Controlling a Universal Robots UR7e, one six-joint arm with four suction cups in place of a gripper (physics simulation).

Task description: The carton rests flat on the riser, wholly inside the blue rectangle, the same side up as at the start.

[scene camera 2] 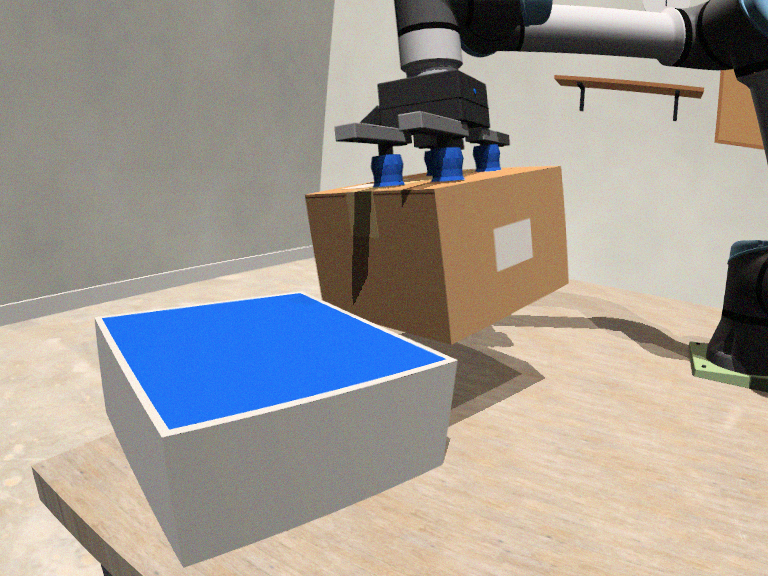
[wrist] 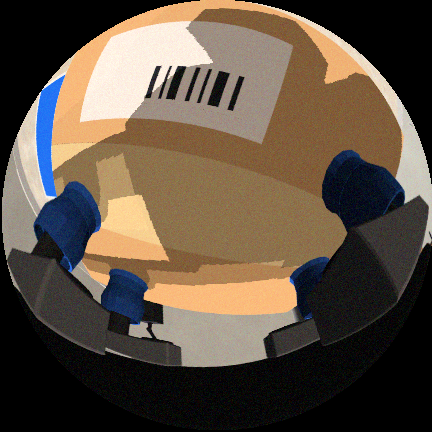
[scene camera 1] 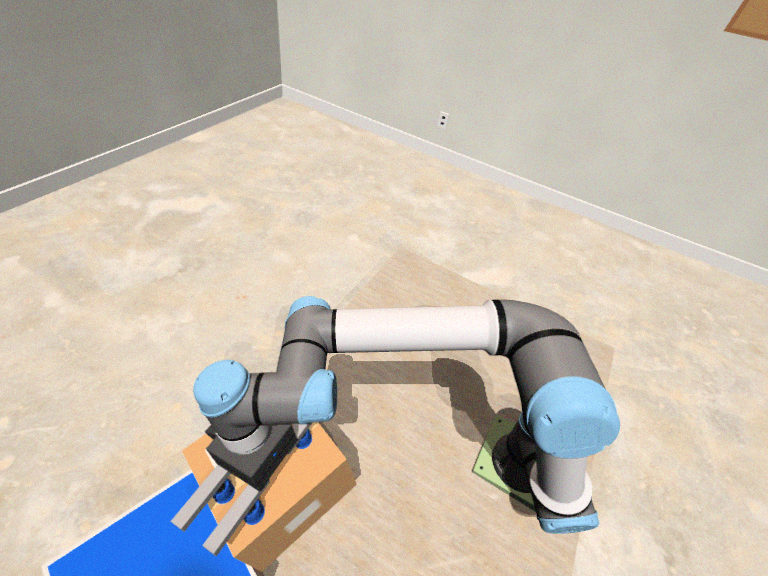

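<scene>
The orange-brown carton [scene camera 1: 313,468] [scene camera 2: 406,266] [wrist: 357,112] hangs clear of the table, beside the riser's back right side. It looks slightly tilted; its barcode label faces up. My gripper [scene camera 1: 263,474] [scene camera 2: 437,166] [wrist: 215,245] has its blue cups against the carton's top and holds it. The grey riser [scene camera 2: 303,474] stands at the left in scene camera 2. Its top bears the blue rectangle [scene camera 1: 151,533] [scene camera 2: 260,356] [wrist: 45,140], with a pale border. The carton's lower edge is close to the riser's top edge; the exact gap cannot be told.
The wooden table [scene camera 1: 403,465] [scene camera 2: 607,458] carries the riser near its edge and the arm's green base plate [scene camera 1: 486,461] [scene camera 2: 722,370] at the right. The carton's shadow falls on the table beside the riser. A wall shelf [scene camera 2: 629,86] is in the background.
</scene>
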